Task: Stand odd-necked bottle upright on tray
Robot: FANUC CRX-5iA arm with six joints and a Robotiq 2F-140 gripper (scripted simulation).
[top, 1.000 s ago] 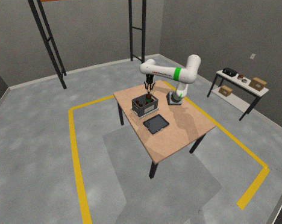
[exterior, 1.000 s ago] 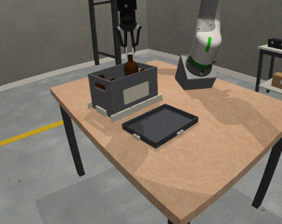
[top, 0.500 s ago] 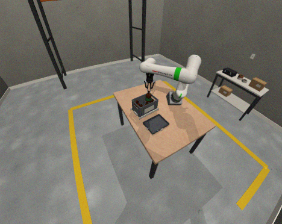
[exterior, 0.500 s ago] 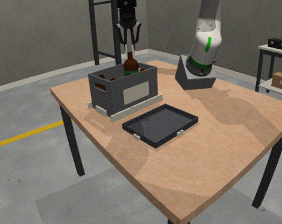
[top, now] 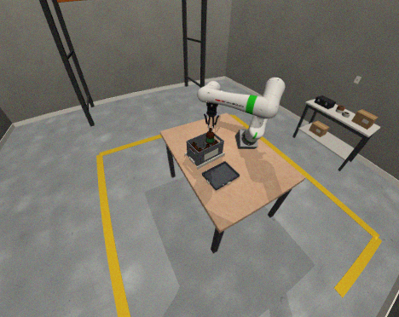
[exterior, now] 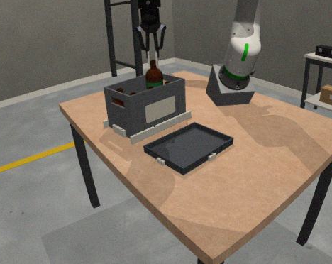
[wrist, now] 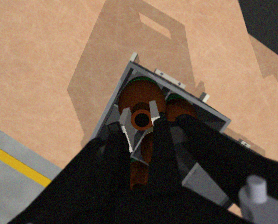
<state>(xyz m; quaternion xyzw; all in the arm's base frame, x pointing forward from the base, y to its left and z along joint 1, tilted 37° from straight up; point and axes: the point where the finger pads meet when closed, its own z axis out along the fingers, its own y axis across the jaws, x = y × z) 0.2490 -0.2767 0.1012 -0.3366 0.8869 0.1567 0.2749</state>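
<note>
Right now the bottle is 9 cm below my hand. From my hand the other things lie so: dark tray (32 cm to the left, 24 cm below, 11 cm ahead); dark grey crate (17 cm below, 9 cm ahead, 5 cm to the left).
</note>
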